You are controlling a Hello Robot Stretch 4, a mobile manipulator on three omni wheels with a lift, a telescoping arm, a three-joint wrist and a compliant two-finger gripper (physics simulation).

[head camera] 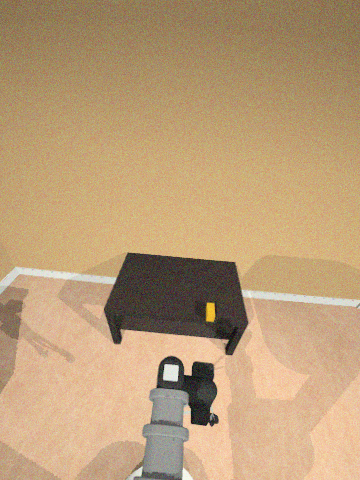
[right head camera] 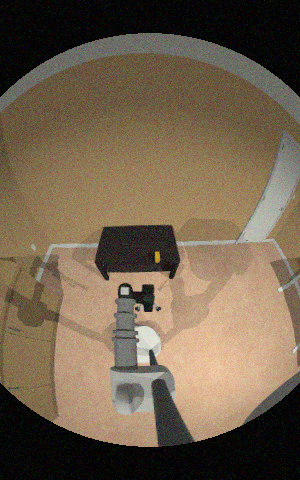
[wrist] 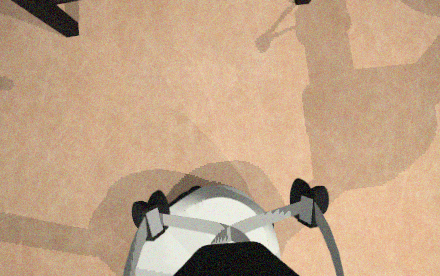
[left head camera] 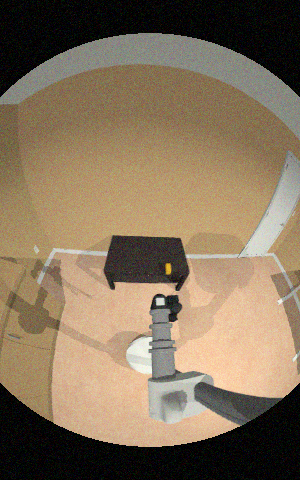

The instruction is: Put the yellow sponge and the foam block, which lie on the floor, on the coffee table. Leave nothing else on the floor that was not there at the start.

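Seen in the pictures: gripper, fingertip midpoint: (wrist: 229,201); robot's base at its link origin: (right head camera: 140,342) (left head camera: 146,353).
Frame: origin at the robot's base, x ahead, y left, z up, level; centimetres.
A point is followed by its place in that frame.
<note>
The yellow sponge (head camera: 210,312) {x 80.4, y -20.3, z 48.3 cm} (left head camera: 168,269) {x 79.3, y -20.6, z 48.3 cm} (right head camera: 157,257) {x 79.6, y -20.9, z 48.3 cm} lies on the dark coffee table (head camera: 165,282) {x 105.8, y 9.7, z 42.3 cm} (left head camera: 137,252) {x 106.0, y 10.5, z 42.2 cm} (right head camera: 130,242) {x 105.1, y 6.8, z 42.2 cm}, near its front right part. The foam block cannot be made out in these views. My gripper (right head camera: 148,309) {x 27.2, y -8.7, z 64.2 cm} (wrist: 229,201) {x 27.2, y -8.7, z 64.2 cm} is open, with its two dark fingertips wide apart and no object between them. It hangs in front of the table, apart from the sponge, above the floor and the white round base. In the head camera view the wrist hides most of the fingers.
The white round base (left head camera: 137,355) {x -0.6, y 9.4, z 18.7 cm} (right head camera: 148,339) {x 4.5, y -8.6, z 18.7 cm} (wrist: 170,250) {x 6.4, y 9.6, z 18.7 cm} is below the arm. Front table legs (head camera: 232,345) {x 79.2, y -41.3, z 12.8 cm} (wrist: 67,25) {x 80.2, y 40.3, z 4.8 cm} stand on the floor. Wooden cabinets (left head camera: 25,340) {x -10.4, y 102.7, z 54.4 cm} (right head camera: 27,345) {x -22.9, y 103.1, z 50.0 cm} are at the left. A white door-like panel (left head camera: 275,210) {x 133.1, y -203.3, z 110.0 cm} (right head camera: 272,195) {x 133.2, y -203.8, z 107.6 cm} is at the right.
</note>
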